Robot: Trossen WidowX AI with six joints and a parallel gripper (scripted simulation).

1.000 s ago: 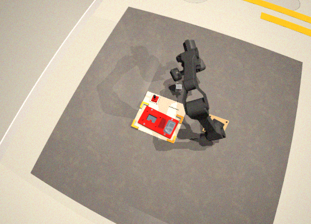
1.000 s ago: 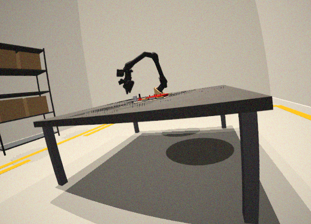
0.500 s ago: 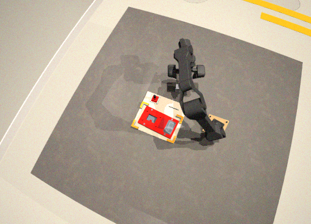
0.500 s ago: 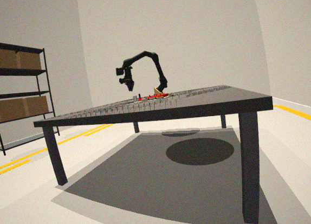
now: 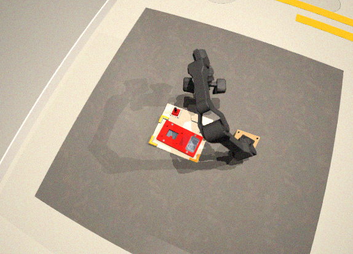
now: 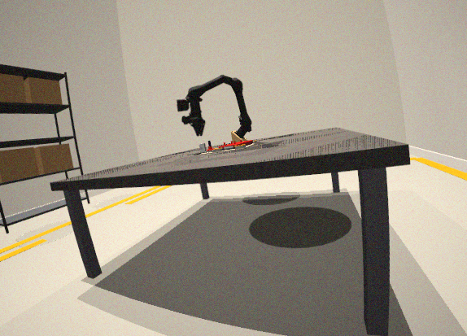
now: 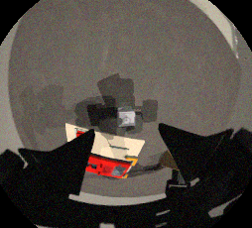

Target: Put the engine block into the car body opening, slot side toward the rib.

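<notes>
Right now my gripper tip is 70 mm above the engine block.
</notes>
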